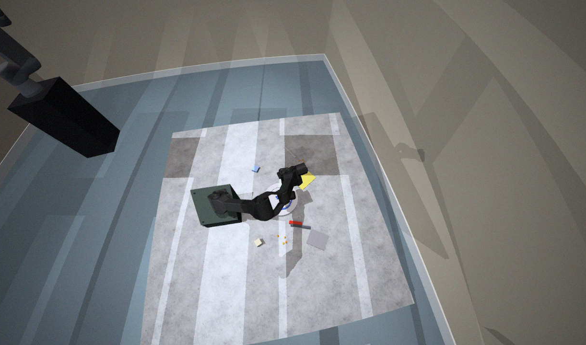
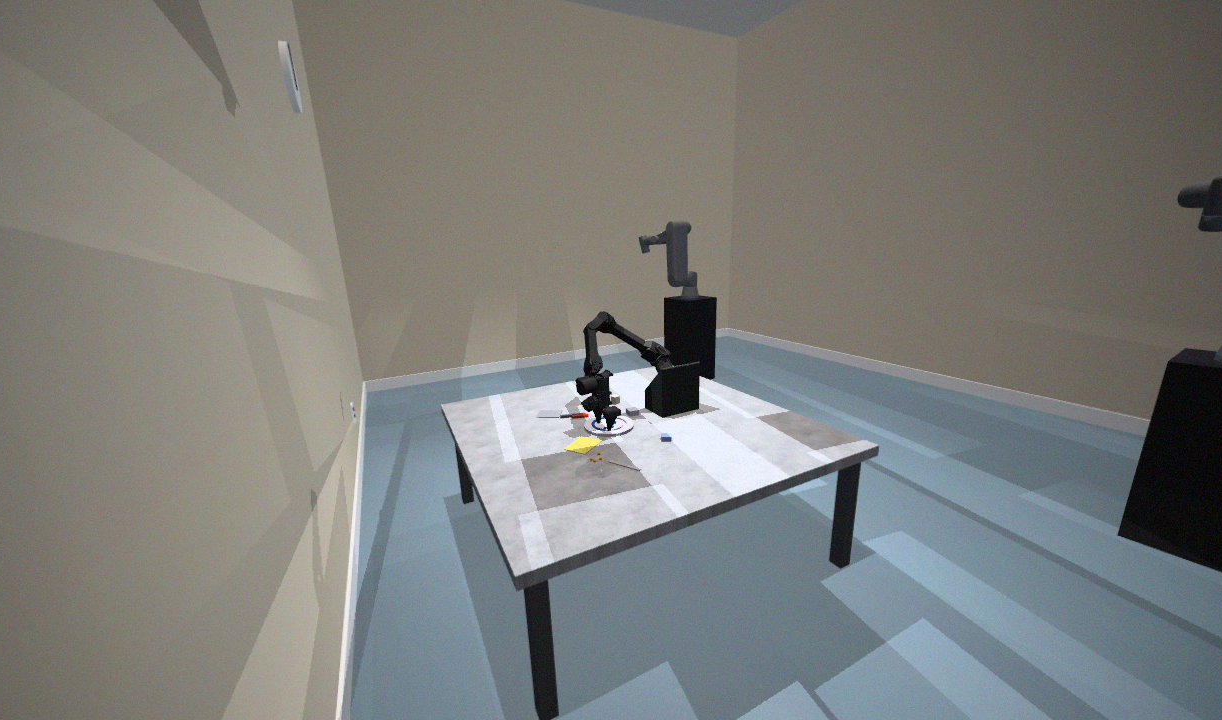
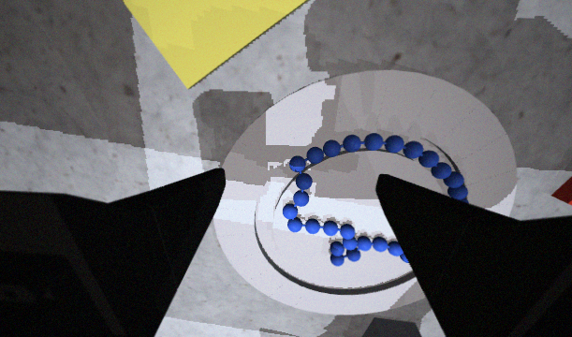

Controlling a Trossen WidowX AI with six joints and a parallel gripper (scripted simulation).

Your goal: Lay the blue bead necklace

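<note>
The round white bead board lies 50 mm behind my gripper tip, 40 mm to the right of it and 10 mm below it. Also, from my gripper tip: blue block 150 mm behind, 190 mm to the left, 20 mm below; yellow sheet 120 mm ahead, 50 mm to the left, 20 mm below; grey tool 10 mm ahead, 210 mm to the right, 20 mm below.
</note>
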